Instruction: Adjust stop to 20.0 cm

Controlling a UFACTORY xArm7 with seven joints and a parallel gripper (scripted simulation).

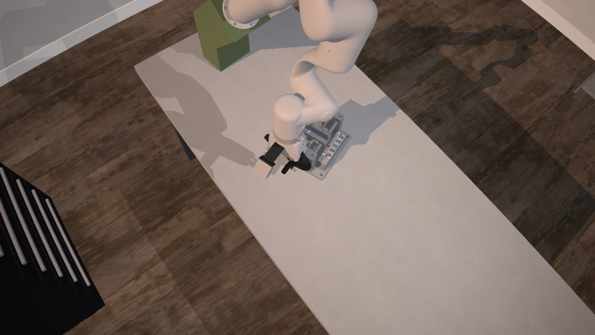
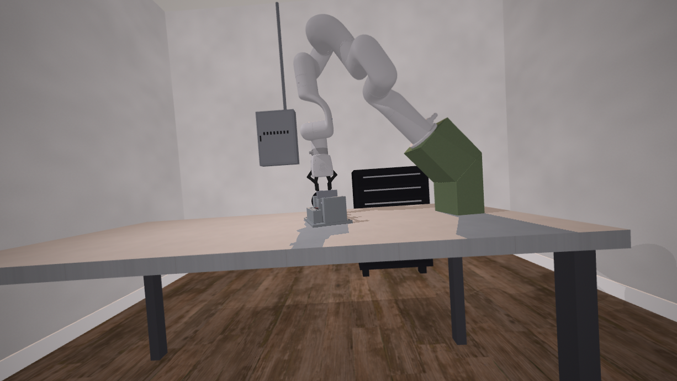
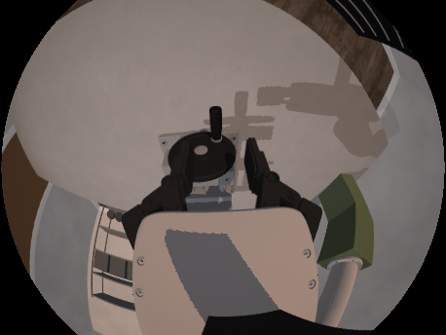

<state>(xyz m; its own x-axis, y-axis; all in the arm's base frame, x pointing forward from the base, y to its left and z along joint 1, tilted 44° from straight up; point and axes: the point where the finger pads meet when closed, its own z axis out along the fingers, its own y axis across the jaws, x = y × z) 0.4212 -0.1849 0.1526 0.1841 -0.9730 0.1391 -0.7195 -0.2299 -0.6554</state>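
My hand is 8 cm above the handwheel knob and 1 cm to the right of it. The rest, counted from my hand: black handwheel: 8 cm below, 2 cm to the left; then grey stop block: 15 cm to the left, 4 cm below.
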